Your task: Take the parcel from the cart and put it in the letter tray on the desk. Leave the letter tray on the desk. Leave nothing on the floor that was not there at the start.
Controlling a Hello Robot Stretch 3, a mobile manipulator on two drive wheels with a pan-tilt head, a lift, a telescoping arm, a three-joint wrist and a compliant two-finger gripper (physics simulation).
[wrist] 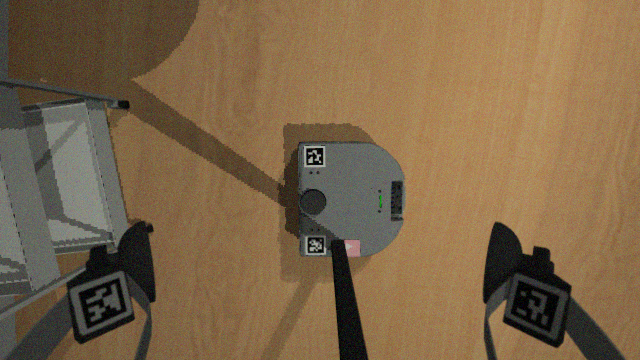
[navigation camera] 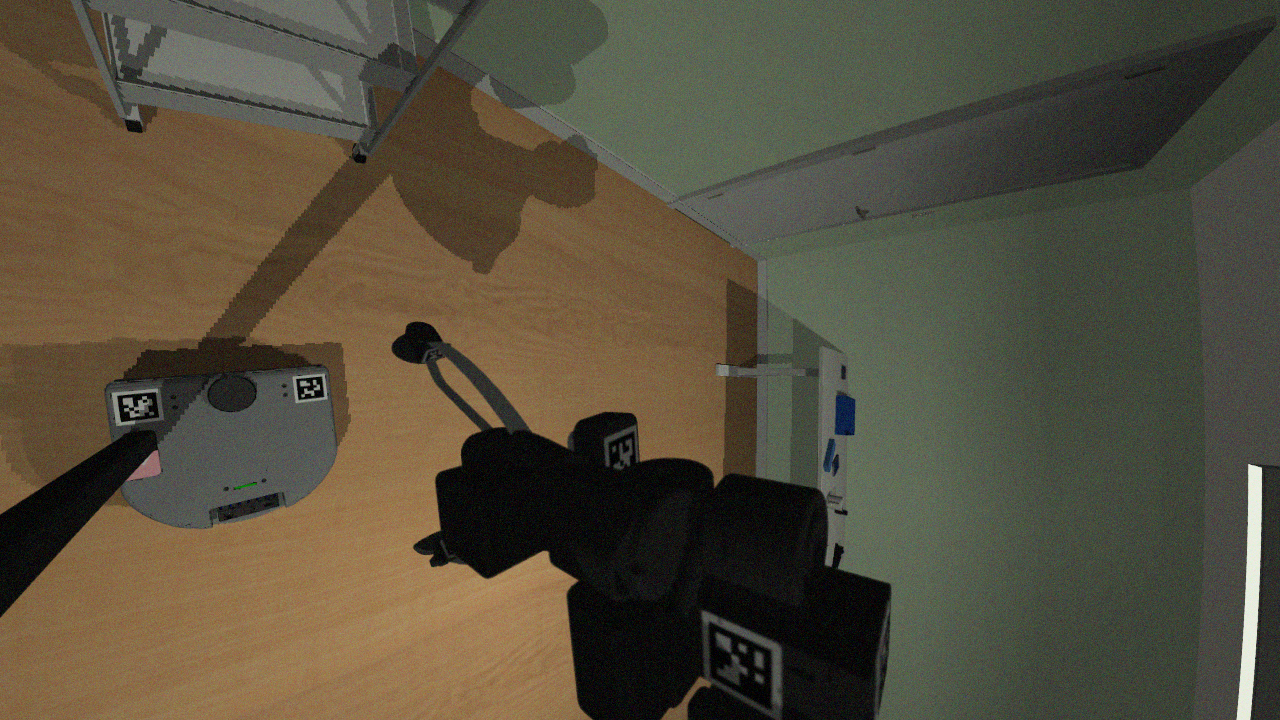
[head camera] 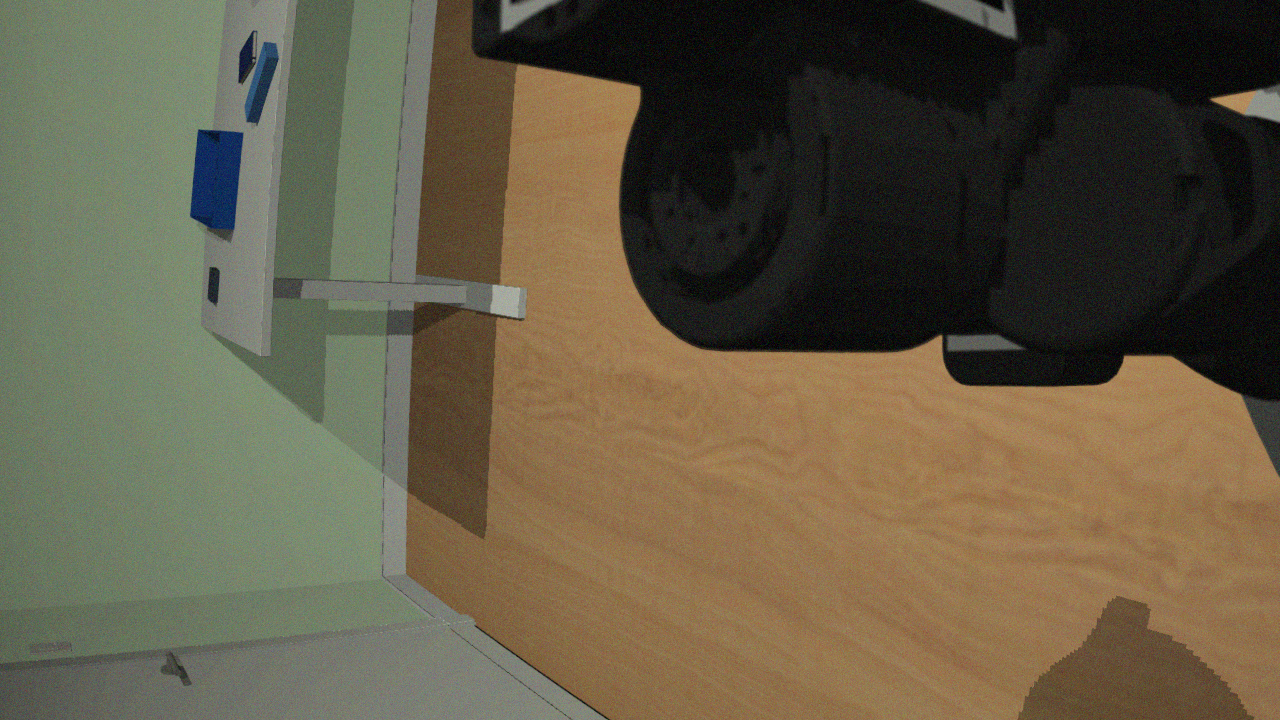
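Seen in the pictures: gripper, fingertip midpoint: (wrist: pixel 319 250) (navigation camera: pixel 420 443); robot's base, link origin: (wrist: pixel 315 192) (navigation camera: pixel 233 392).
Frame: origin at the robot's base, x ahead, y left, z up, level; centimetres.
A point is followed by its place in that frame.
The desk (head camera: pixel 243 308) @[y -248.2, x -16.5, z 72.1 cm] (navigation camera: pixel 827 385) @[y -237.5, x -28.2, z 72.1 cm] stands against the green wall, at the upper left in the head view and right of the arm in the navigation view. A blue tray-like box (head camera: pixel 217 179) @[y -257.9, x -50.3, z 77.8 cm] (navigation camera: pixel 844 415) @[y -257.8, x -50.3, z 77.5 cm], apparently the letter tray, stands on it; its inside is hard to make out. The cart (navigation camera: pixel 241 111) @[y -4.6, x 59.0, z 17.4 cm] (wrist: pixel 109 170) @[y -9.6, x 59.6, z 16.1 cm] shows in part, at the upper left in the navigation view and the left edge in the wrist view. The parcel does not show in these views. My gripper (navigation camera: pixel 426 445) @[y -12.5, x -2.1, z 87.8 cm] (wrist: pixel 319 250) @[y -12.5, x -2.1, z 87.8 cm] is open and empty, pointing down above the floor, apart from cart and desk.
On the desk lie a lighter blue block (head camera: pixel 261 82) @[y -228.9, x -68.5, z 74.4 cm] (navigation camera: pixel 829 454) @[y -229.5, x -68.1, z 74.2 cm], a small dark blue item (head camera: pixel 247 56) @[y -250.8, x -81.9, z 73.3 cm] and a small dark item (head camera: pixel 213 284) @[y -279.3, x -25.2, z 73.6 cm] (navigation camera: pixel 843 371) @[y -279.6, x -24.3, z 73.4 cm]. My base (navigation camera: pixel 268 438) @[y -4.7, x -9.9, z 16.1 cm] (wrist: pixel 355 200) @[y -0.3, x -11.8, z 16.0 cm] is below the gripper. A grey door (navigation camera: pixel 984 170) @[y -239.6, x 77.9, z 148.4 cm] is in the wall near the corner.
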